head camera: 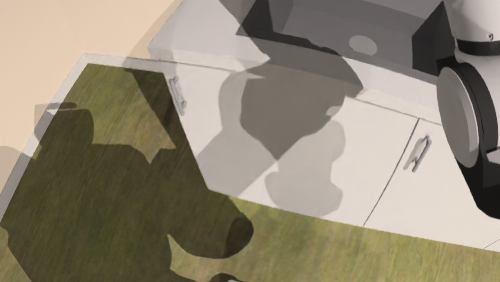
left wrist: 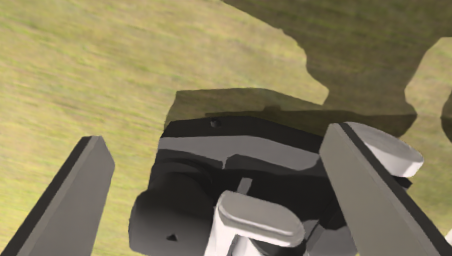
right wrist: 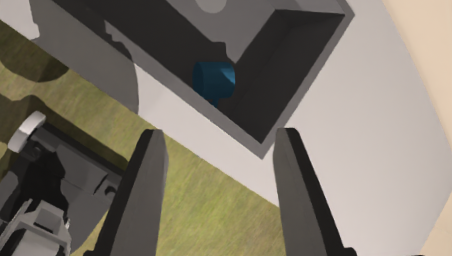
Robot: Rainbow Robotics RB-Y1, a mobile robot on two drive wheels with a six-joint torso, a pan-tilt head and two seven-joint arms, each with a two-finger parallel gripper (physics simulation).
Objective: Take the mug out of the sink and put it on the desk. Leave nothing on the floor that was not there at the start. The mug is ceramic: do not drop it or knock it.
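Frame: origin at the robot's base, x ahead, y left, z up, level; centimetres.
Seen in the pictures: left gripper, fingertip midpoint: (left wrist: 218,143); right gripper, fingertip midpoint: (right wrist: 220,143).
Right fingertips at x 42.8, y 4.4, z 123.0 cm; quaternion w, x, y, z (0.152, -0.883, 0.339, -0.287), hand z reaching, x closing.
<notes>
A point is followed by its place in that frame.
A blue mug (right wrist: 215,80) @[x 55.8, y -6.8, z 80.1 cm] lies in the sink in the right wrist view, in shade near a corner beside the front wall; its lower part is partly hidden by the sink's edge. The sink (head camera: 320,27) (right wrist: 305,62) @[x 71.6, y -18.6, z 88.2 cm] also shows at the top of the head view, where the mug does not show. My right gripper (right wrist: 220,143) @[x 42.8, y 4.4, z 123.0 cm] is open and empty, high above the counter's front edge, with the mug beyond its fingertips in the picture. My left gripper (left wrist: 218,143) @[x -43.5, y 41.2, z 59.7 cm] is wide open and empty, above the floor and my base. The desk is not identifiable in these views.
The counter (head camera: 195,30) @[x 45.0, y 40.3, z 91.1 cm] (right wrist: 370,130) @[x 73.4, y -47.7, z 91.1 cm] surrounds the sink. Below it are cabinet doors with handles (head camera: 421,154) (head camera: 177,95). My right arm (head camera: 465,110) @[x 9.5, y -4.1, z 126.3 cm] is at the right of the head view. My wheeled base (left wrist: 240,150) @[x -35.1, y 17.6, z 17.0 cm] (right wrist: 75,165) @[x 1.6, y 1.7, z 19.1 cm] stands on the green floor (left wrist: 75,60) @[x -86.8, y 21.7, z 0.1 cm].
</notes>
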